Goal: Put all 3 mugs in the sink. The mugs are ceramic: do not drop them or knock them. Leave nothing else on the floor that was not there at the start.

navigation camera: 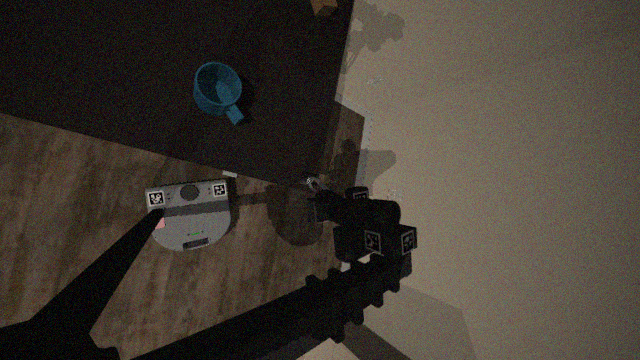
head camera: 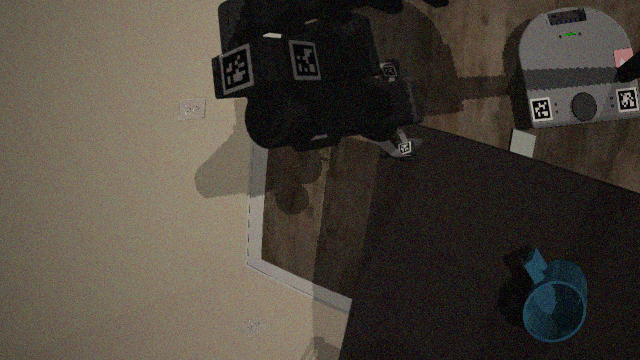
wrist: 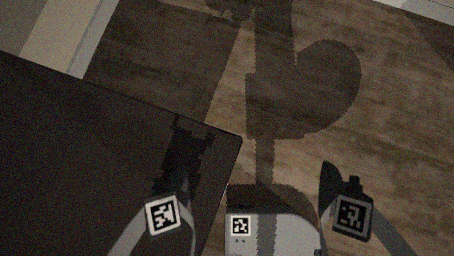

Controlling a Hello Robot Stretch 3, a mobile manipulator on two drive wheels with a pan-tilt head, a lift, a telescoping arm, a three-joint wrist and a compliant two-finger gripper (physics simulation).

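Places are measured from the robot's base along level axes (x ahead, y up, z right), in centimetres.
Where they show: gripper, between the fingertips: [navigation camera: 306,197]; robot's base, origin of its link: [navigation camera: 189,191] [head camera: 582,105].
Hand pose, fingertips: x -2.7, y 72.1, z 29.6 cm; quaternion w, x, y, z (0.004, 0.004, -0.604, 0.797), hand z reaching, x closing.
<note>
Each offset is from my fingertips to the centre of the thing. "spot": to the spot under its first point. Level surfaces: height alone.
A blue mug {dz -21.3, dx +26.2, dy +3.9 cm} [head camera: 555,310] [navigation camera: 218,90] stands upright on a dark table top {dy -0.1 cm} [head camera: 450,225] [navigation camera: 125,75] [wrist: 75,150], its handle on the side toward the wall. My gripper [head camera: 402,107] [navigation camera: 311,191] [wrist: 254,182] is open, with its fingers wide apart and no object between them. It hangs near the table's corner, with one finger over the table top and the other over the floor in the wrist view. It is well apart from the mug. The sink and two other mugs do not show in these views.
My base [head camera: 570,55] [navigation camera: 195,220] [wrist: 295,235] stands on the wooden floor close to the table's edge. A small white piece [head camera: 523,142] [navigation camera: 230,174] shows between them. A beige wall [head camera: 100,200] [navigation camera: 500,150] is beside my wrist. A brown object {spot: dz +10.7, dx +58.1, dy +4.4 cm} [navigation camera: 324,6] is at the table's far end.
</note>
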